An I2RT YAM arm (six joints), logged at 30 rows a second.
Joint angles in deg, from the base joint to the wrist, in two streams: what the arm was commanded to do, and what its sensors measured. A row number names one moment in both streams.
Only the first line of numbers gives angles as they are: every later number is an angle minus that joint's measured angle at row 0.
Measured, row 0:
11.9, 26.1, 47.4, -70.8, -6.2, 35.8
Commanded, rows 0 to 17:
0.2, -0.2, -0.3, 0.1, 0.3, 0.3
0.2, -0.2, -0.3, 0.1, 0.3, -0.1
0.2, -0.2, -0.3, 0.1, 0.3, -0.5
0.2, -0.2, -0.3, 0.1, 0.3, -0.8
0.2, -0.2, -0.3, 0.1, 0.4, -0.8
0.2, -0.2, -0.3, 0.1, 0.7, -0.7
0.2, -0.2, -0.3, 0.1, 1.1, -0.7
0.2, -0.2, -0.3, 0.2, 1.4, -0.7
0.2, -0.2, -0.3, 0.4, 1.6, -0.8
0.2, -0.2, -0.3, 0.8, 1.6, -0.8
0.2, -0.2, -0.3, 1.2, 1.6, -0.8
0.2, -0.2, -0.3, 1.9, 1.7, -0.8
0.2, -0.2, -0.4, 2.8, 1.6, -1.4
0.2, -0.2, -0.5, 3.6, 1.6, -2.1
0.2, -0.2, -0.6, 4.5, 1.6, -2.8
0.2, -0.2, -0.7, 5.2, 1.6, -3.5
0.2, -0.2, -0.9, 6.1, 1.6, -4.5
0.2, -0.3, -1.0, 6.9, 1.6, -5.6
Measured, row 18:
0.0, 0.0, -0.3, 5.2, 0.9, -1.7
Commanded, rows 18 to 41:
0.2, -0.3, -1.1, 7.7, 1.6, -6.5
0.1, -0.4, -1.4, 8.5, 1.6, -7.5
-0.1, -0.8, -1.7, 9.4, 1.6, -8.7
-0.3, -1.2, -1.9, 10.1, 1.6, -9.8
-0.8, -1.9, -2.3, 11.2, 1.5, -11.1
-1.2, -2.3, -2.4, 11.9, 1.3, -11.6
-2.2, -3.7, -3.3, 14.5, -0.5, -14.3
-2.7, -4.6, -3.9, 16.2, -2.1, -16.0
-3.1, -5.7, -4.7, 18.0, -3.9, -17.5
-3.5, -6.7, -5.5, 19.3, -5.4, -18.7
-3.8, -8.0, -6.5, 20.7, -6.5, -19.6
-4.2, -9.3, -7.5, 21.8, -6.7, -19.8
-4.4, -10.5, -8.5, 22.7, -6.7, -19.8
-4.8, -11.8, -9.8, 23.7, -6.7, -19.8
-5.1, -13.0, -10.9, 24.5, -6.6, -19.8
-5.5, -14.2, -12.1, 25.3, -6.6, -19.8
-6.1, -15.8, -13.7, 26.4, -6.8, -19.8
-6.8, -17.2, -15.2, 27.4, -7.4, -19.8
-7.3, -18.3, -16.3, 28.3, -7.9, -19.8
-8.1, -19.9, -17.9, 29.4, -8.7, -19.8
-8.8, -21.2, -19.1, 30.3, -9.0, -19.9
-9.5, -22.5, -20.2, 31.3, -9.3, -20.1
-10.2, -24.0, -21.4, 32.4, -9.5, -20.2
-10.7, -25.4, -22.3, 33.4, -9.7, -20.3
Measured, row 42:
-9.0, -21.8, -20.0, 31.5, -7.7, -18.7
